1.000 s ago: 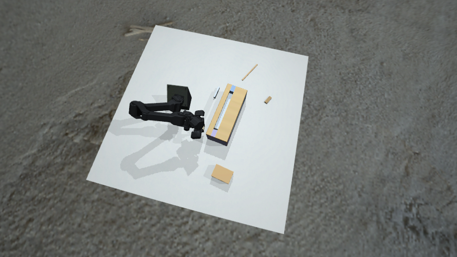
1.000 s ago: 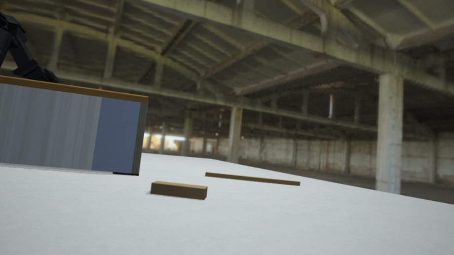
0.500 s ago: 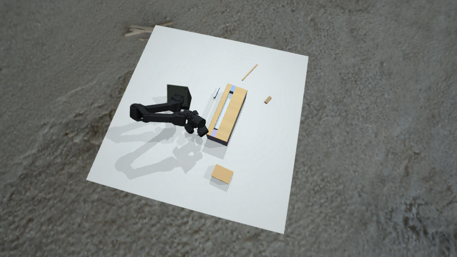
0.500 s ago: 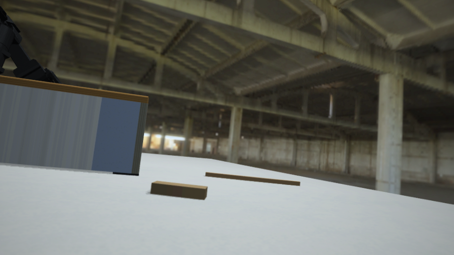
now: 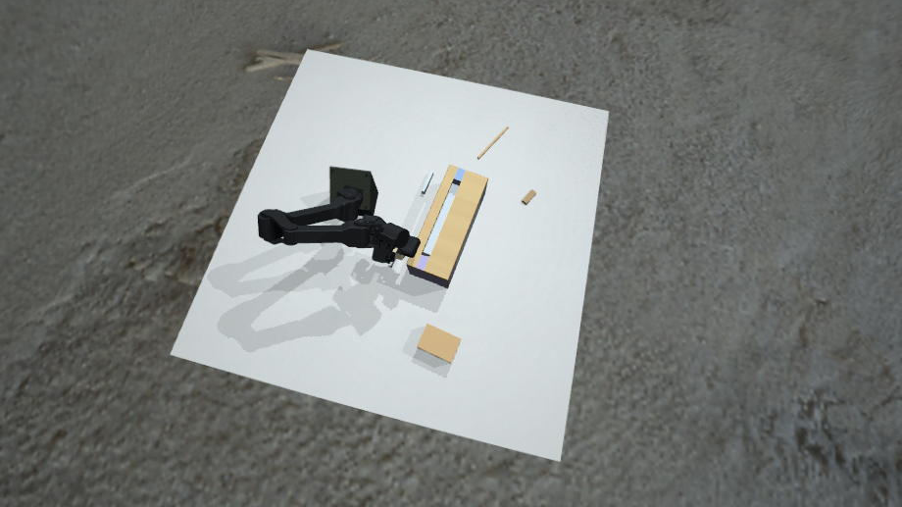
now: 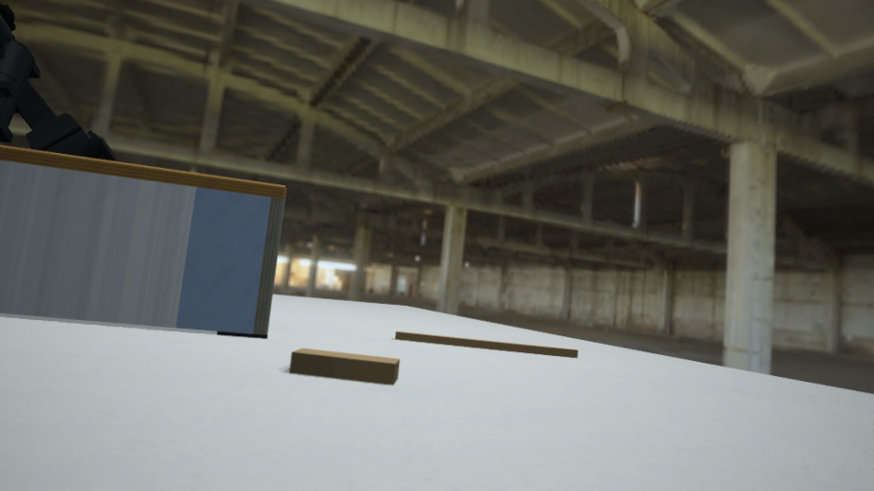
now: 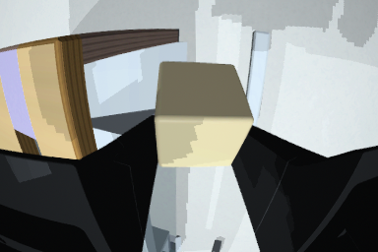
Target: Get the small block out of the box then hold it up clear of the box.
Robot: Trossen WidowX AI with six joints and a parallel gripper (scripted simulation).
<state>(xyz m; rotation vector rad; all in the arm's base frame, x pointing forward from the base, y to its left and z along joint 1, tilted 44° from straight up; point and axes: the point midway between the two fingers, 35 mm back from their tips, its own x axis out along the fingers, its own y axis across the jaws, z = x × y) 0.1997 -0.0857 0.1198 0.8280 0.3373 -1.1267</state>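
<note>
Now: the pale yellow block 1 cm to the right of my gripper tip, 1 cm behind it and 1 cm above it. Also, from my gripper tip: flat tan plate: 26 cm to the right, 19 cm ahead, 6 cm below; then small brown piece: 39 cm ahead, 33 cm to the left, 8 cm below; then long box: 13 cm to the left, 9 cm ahead, 2 cm below.
</note>
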